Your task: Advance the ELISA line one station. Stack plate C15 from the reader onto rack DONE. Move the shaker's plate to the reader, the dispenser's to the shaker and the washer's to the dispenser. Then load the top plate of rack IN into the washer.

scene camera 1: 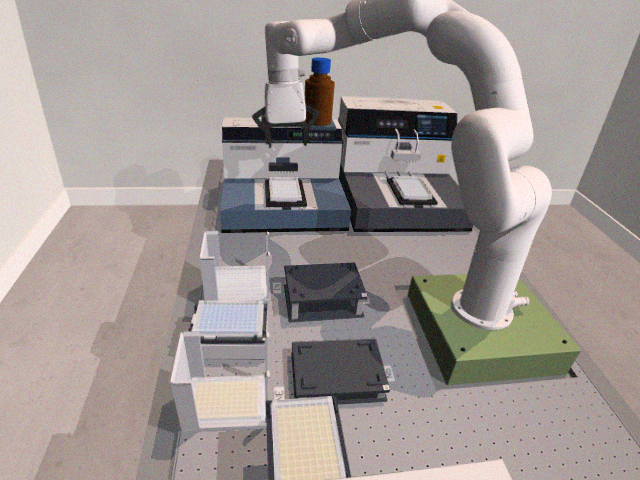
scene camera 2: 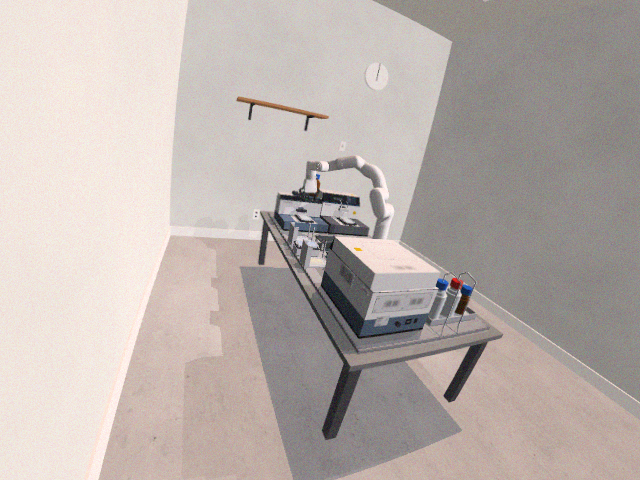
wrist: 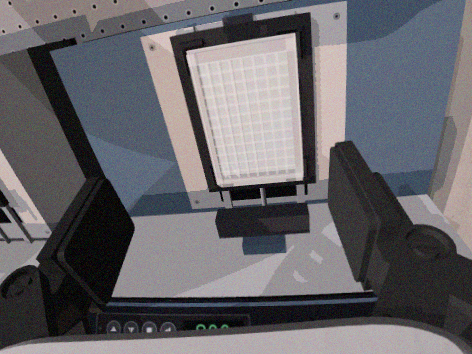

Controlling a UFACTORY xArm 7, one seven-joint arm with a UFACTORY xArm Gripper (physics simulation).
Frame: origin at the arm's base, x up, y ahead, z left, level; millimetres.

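Seen in the pictures: gripper, fingertip midpoint: point(scene camera 1: 287, 145) point(scene camera 2: 308, 200) point(wrist: 221, 188); arm's base, link origin: point(scene camera 1: 481, 309).
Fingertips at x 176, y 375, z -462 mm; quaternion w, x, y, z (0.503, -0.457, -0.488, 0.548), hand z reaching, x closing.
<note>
Pixels of each thing's top centre, then the offset from my fingertips to it. "*": a spot on its surface instead.
- dispenser, surface spot: point(wrist: 400, 95) * dx -161, dy +135, dz -27 mm
- blue plate, top centre: point(scene camera 1: 228, 315) point(scene camera 2: 307, 242) dx -160, dy +144, dz +455 mm
- rack DONE, top centre: point(scene camera 1: 221, 353) point(scene camera 2: 317, 242) dx -101, dy +147, dz +600 mm
- amber bottle, surface spot: point(scene camera 1: 320, 98) * dx +82, dy -105, dz -159 mm
- reader, surface spot: point(scene camera 2: 382, 289) * dx -22, dy +155, dz +1224 mm
- bottle rack, surface spot: point(scene camera 2: 449, 320) * dx -215, dy -307, dz +1230 mm
My gripper point(scene camera 1: 287, 142) point(wrist: 221, 188) is open and empty, high above the dispenser point(scene camera 1: 235, 209) point(wrist: 400, 95). A white plate point(scene camera 1: 285, 190) point(wrist: 250, 112) sits in the dispenser's black nest, between and beyond the fingers in the wrist view. Another white plate point(scene camera 1: 413, 188) sits in the washer point(scene camera 1: 369, 219) to the right. A blue plate point(scene camera 1: 230, 316) lies on the shaker at the left. White plates point(scene camera 1: 240, 281) stand in rack IN behind it. A yellow plate point(scene camera 1: 227, 400) is in rack DONE point(scene camera 1: 183, 397). Another yellow plate point(scene camera 1: 308, 439) lies on the reader's black carrier at the front. Plate names are unreadable.
An amber bottle point(scene camera 1: 320, 98) with a blue cap stands on the dispenser, close beside the gripper. Two dark stands point(scene camera 1: 325, 281) point(scene camera 1: 338, 364) stand mid-table. The arm's green base point(scene camera 1: 509, 361) is at the right. The reader point(scene camera 2: 382, 289) and a bottle rack point(scene camera 2: 449, 320) occupy the near end.
</note>
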